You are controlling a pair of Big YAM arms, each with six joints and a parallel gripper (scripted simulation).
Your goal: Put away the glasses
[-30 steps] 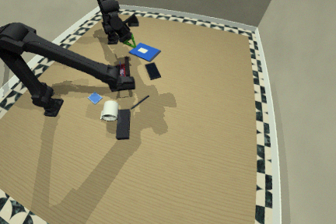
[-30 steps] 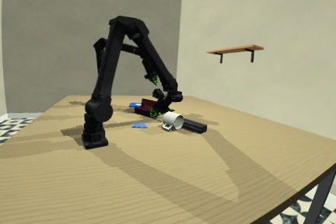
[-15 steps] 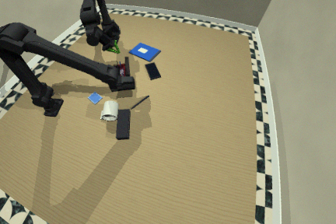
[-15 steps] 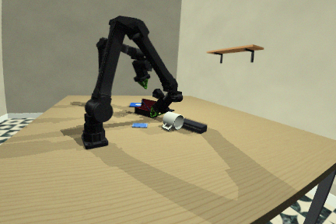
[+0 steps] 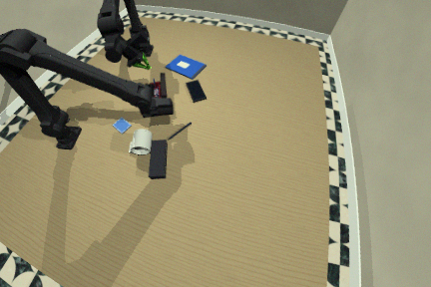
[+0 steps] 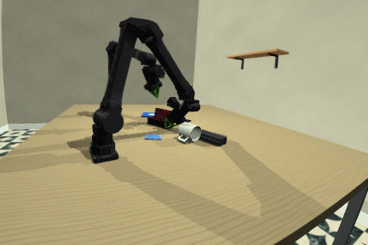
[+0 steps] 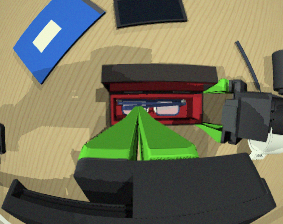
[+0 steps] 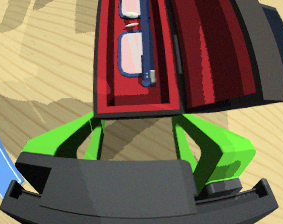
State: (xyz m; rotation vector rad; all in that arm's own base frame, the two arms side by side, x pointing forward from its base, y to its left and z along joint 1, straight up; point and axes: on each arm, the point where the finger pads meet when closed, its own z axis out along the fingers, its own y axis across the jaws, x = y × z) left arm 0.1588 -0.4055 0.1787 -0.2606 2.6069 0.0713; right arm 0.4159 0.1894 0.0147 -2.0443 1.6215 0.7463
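Now: left hand 4 cm short of the glasses case, 1 cm to the left of it and 14 cm above it.
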